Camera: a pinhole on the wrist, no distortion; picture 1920 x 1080 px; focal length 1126.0 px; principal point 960.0 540.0 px. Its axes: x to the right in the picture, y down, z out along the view. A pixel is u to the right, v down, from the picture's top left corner.
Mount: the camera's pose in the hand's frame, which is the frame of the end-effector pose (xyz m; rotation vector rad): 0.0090 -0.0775 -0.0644 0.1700 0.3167 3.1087
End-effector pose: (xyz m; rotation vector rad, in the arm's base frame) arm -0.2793 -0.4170 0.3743 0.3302 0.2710 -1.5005
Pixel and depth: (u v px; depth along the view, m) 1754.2 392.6 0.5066
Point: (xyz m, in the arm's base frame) -0.2108 -0.3149 0.9078
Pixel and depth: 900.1 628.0 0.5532
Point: -0.2968 -0.6895 0.7811
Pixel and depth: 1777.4 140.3 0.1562
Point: -0.2758 -0.3698 0.4893
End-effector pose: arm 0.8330 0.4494 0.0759 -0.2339 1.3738 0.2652
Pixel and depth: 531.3 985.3 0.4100
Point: 1.2466 0.4213 -0.0643
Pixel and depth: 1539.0 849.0 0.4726
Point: 1.2517 0.4835 0.3362
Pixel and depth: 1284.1 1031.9 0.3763
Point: 1.1971 0.4042 0.1971
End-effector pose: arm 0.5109 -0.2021 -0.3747 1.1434 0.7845 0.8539
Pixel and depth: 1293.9 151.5 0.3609
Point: 0.7021 -0.3492 -0.1902
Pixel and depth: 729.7 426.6 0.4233
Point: 0.8557 -0.2118 -0.2651
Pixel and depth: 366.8 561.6 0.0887
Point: 0.5665 -0.1640 -0.4371
